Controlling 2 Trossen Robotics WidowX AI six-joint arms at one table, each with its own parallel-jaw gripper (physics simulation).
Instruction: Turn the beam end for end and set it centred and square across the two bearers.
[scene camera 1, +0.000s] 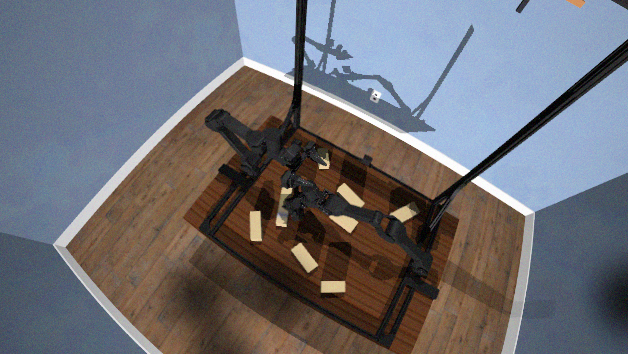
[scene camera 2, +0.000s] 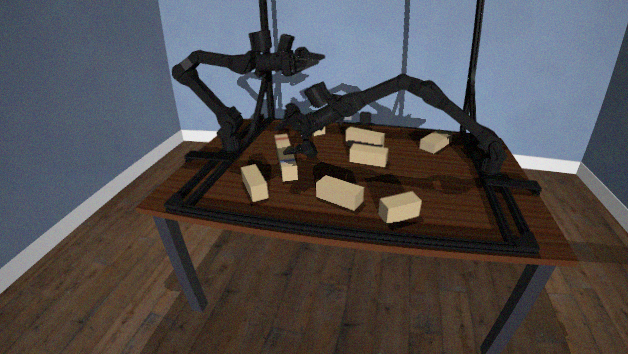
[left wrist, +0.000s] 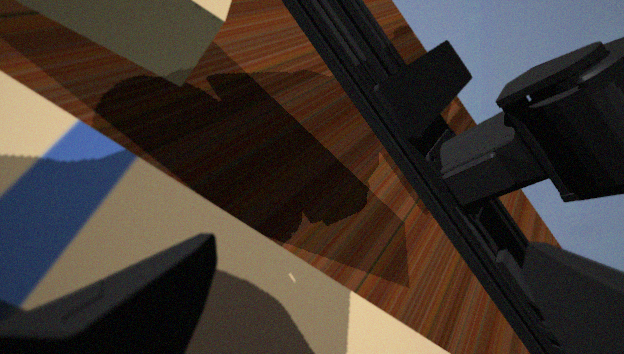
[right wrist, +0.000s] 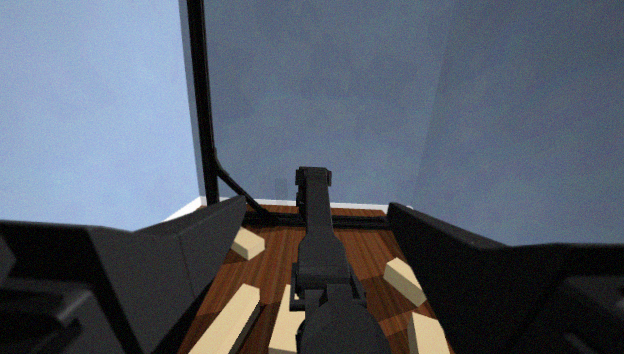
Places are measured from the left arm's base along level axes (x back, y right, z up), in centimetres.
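Pixels of known places: left gripper, fingertip midpoint: (scene camera 1: 281, 196) (scene camera 2: 279, 142) (left wrist: 367, 252); right gripper, fingertip midpoint: (scene camera 1: 320, 175) (scene camera 2: 322, 59) (right wrist: 318, 205); left arm's base, link origin: (scene camera 1: 416, 266) (scene camera 2: 489, 170) (right wrist: 305, 218); right arm's base, link origin: (scene camera 1: 252, 171) (scene camera 2: 231, 148) (left wrist: 457, 174).
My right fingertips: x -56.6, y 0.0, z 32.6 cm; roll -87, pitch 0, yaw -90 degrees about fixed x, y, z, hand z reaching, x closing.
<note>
Ahead of a thing's pixels: the offset from my right fingertips to its middle. "spot": to the spot under its first point.
The beam @[dx -12.7, dy -3.4, dz -32.1 cm] (scene camera 1: 282, 219) (scene camera 2: 289, 170) (left wrist: 251, 253) is a long tan block with a red band at its far end and a blue band nearer its front. It lies flat on the table at the left. The two bearers @[dx +12.7, dy +13.1, dz -31.4 cm] (scene camera 1: 350, 194) @[dx +15.1, dy +2.2, dz -32.2 cm] (scene camera 1: 344, 222) (scene camera 2: 365, 136) (scene camera 2: 369, 155) (right wrist: 230, 312) (right wrist: 282, 323) lie side by side in the table's middle, apart from the beam. My left gripper (scene camera 1: 291, 208) (scene camera 2: 300, 150) is open and empty, low over the beam's middle. My right gripper (scene camera 1: 316, 154) (scene camera 2: 312, 57) (right wrist: 318, 205) is open and empty, high above the table's back left.
Loose tan blocks lie about: one @[dx -16.6, dy -21.7, dz -32.0 cm] (scene camera 1: 256, 225) (scene camera 2: 254, 182) left of the beam, two at the front @[spot: dx +8.9, dy -22.2, dz -29.8 cm] (scene camera 1: 304, 257) (scene camera 2: 339, 192) @[spot: dx +25.2, dy -26.8, dz -29.5 cm] (scene camera 1: 332, 286) (scene camera 2: 400, 206), one @[dx +40.3, dy +20.8, dz -32.6 cm] (scene camera 1: 405, 211) (scene camera 2: 434, 142) far right, a small one @[dx -9.1, dy +25.2, dz -32.2 cm] (scene camera 1: 324, 159) (scene camera 2: 319, 132) at the back. A black frame rail (scene camera 1: 221, 204) (scene camera 2: 312, 228) rims the table.
</note>
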